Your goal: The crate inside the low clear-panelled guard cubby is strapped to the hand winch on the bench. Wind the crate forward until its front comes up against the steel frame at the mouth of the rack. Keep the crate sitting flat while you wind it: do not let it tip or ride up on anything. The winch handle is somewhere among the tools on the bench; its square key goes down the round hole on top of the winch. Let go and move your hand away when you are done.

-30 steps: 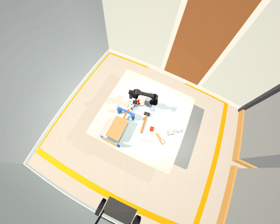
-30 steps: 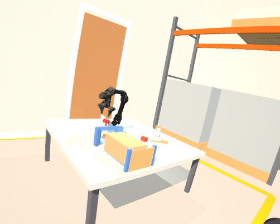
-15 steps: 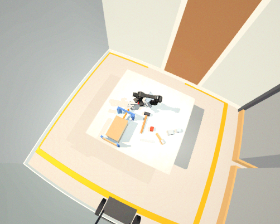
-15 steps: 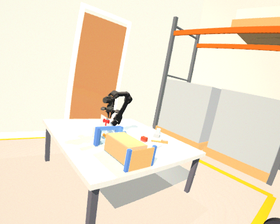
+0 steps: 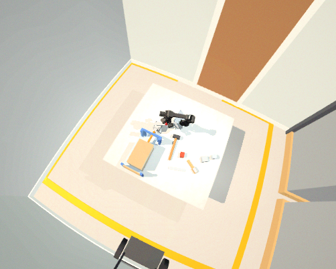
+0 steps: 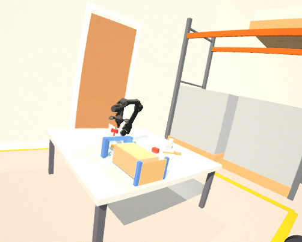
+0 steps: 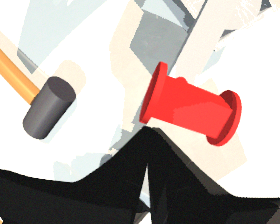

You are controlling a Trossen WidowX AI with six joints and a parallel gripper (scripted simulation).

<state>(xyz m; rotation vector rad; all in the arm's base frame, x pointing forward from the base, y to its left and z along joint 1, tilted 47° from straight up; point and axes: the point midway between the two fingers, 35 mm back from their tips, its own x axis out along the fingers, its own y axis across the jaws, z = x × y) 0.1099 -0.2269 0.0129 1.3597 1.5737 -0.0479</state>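
Now: the red grip 10 mm behind my gripper tip, 20 mm to the right of it and 40 mm below it. Round my gripper tip: winch: 10 mm ahead, 120 mm to the right, 140 mm below; then winch handle: 60 mm to the right, 70 mm below; then cubby: 430 mm ahead, 150 mm to the right, 100 mm below.
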